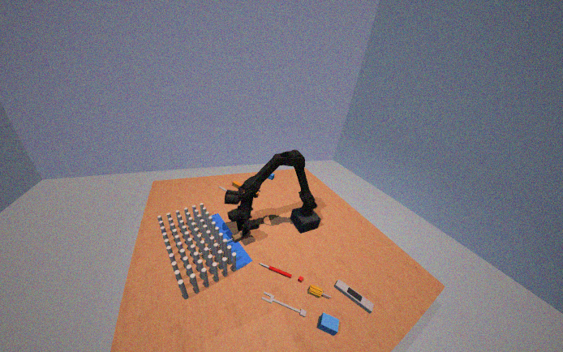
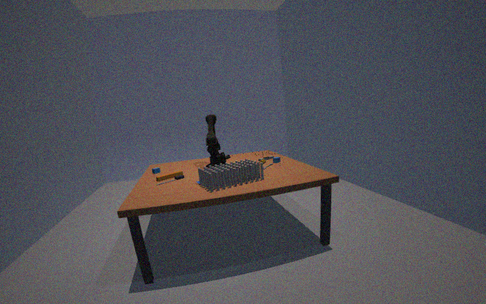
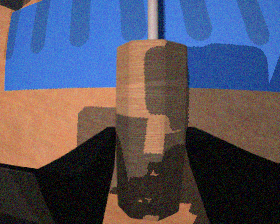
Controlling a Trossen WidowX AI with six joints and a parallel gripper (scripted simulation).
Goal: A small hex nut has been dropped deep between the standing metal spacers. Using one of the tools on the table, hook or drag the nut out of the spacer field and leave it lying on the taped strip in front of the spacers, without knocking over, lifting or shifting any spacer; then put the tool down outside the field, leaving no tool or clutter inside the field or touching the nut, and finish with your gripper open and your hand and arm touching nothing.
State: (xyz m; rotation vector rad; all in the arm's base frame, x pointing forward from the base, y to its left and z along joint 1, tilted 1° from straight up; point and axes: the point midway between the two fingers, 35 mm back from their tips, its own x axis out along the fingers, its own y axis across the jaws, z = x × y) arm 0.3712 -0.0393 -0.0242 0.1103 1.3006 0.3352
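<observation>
Now: the blue taped strip 70 mm ahead of my gripper tip, 30 mm to the right of it and 20 mm below it. Also, from my gripper tip: wooden-handled tool (110 mm ahead, 20 mm to the left); then small red block (310 mm to the left, 150 mm behind, 10 mm below); then red screwdriver (210 mm to the left, 50 mm behind, 10 mm below).
</observation>
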